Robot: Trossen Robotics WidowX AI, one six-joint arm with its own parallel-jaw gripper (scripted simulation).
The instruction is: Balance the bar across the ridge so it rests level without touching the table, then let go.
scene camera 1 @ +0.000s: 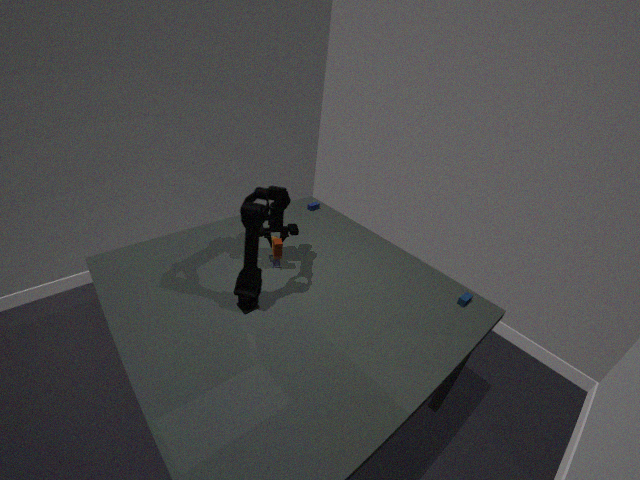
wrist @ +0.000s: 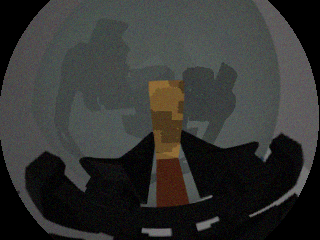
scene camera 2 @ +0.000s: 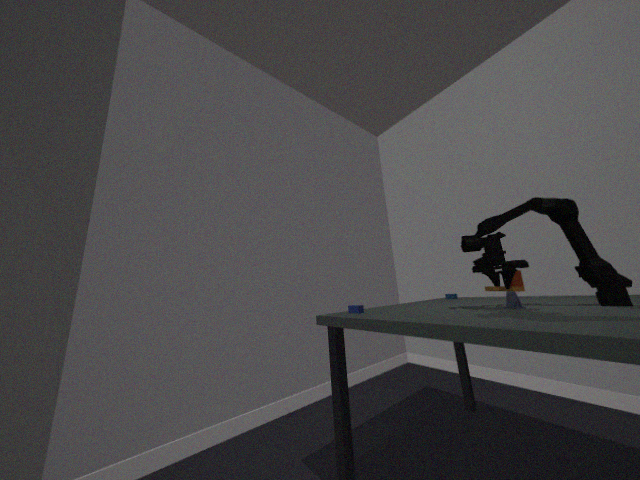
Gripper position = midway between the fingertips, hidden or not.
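The orange bar [wrist: 167,97] is held by my gripper [scene camera 2: 503,289].
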